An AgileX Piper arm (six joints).
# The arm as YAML. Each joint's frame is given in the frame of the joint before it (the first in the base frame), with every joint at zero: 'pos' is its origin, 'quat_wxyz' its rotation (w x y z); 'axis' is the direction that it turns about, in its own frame. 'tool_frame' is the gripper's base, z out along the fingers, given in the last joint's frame.
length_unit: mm
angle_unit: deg
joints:
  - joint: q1
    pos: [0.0, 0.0, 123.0]
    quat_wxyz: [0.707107, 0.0, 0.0, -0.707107]
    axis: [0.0, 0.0, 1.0]
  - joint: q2
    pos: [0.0, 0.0, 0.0]
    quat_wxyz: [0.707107, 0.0, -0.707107, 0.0]
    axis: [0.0, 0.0, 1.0]
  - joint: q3
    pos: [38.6, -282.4, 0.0]
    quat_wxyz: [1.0, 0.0, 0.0, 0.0]
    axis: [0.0, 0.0, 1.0]
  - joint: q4
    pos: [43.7, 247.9, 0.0]
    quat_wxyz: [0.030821, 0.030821, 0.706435, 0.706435]
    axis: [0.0, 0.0, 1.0]
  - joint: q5
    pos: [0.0, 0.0, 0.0]
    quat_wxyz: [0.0, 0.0, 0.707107, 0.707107]
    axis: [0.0, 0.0, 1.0]
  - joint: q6
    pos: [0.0, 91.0, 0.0]
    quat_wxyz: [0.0, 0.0, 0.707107, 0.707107]
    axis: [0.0, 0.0, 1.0]
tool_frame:
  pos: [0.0, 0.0, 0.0]
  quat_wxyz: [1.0, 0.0, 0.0, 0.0]
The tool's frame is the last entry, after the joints.
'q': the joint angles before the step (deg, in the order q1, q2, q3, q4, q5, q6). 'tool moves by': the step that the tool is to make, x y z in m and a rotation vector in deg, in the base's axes. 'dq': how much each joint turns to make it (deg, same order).
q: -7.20, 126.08, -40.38, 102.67, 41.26, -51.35
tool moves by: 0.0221, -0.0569, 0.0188, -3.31, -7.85, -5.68
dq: -9.93, -2.36, -4.11, -2.20, -0.23, -3.02
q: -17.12, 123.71, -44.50, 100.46, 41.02, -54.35
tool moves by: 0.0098, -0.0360, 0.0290, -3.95, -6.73, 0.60
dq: -5.88, -4.10, -3.32, -6.38, 0.86, -0.25
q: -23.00, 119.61, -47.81, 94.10, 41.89, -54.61
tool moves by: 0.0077, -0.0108, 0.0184, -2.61, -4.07, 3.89
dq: -1.55, -1.95, -2.92, -5.38, 1.68, 0.20
